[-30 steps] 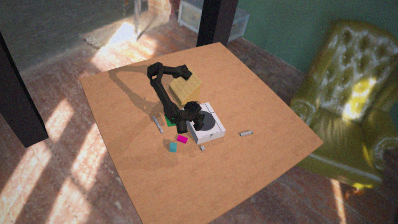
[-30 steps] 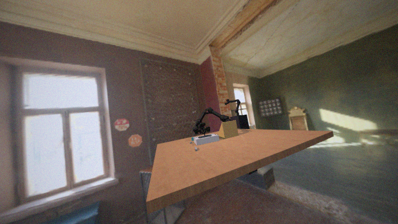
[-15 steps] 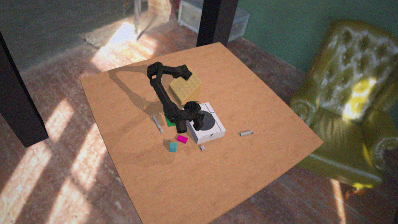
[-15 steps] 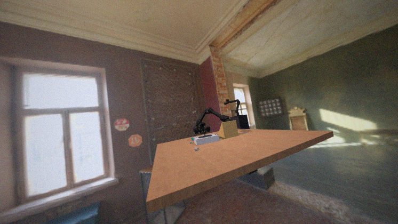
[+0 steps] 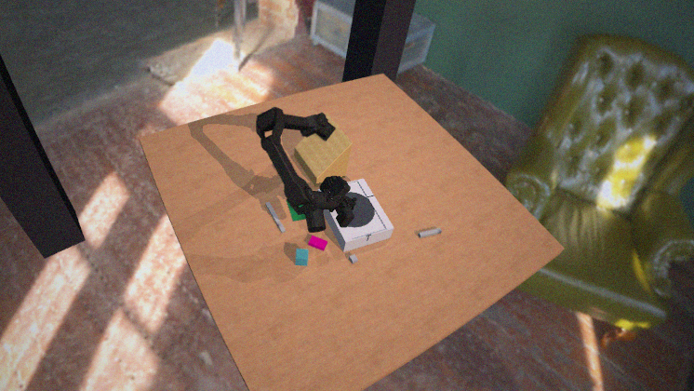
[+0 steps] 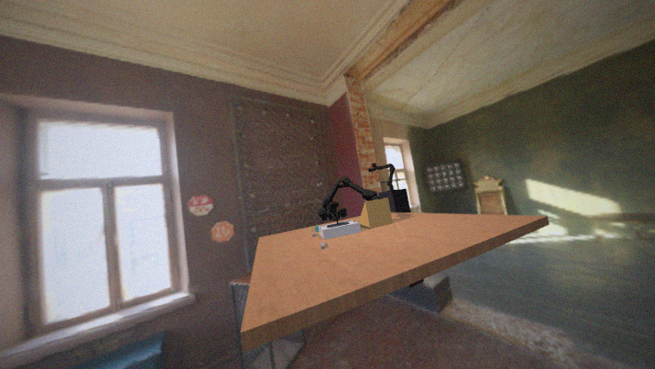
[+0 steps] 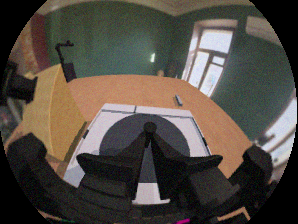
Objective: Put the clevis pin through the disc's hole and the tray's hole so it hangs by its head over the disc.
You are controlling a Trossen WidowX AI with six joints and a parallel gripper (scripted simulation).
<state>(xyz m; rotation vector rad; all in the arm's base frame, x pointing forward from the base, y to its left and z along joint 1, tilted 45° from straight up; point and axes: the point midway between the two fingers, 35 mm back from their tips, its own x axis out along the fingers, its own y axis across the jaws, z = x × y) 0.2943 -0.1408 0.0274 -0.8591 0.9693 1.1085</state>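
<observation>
Right now my gripper tip is 1 cm to the right of the rimmed tray and 4 cm above it. Round my gripper tip: dark clevis pin 1 cm below; dark grey disc 3 cm below; magenta block 3 cm ahead, 17 cm to the right, 8 cm below.
</observation>
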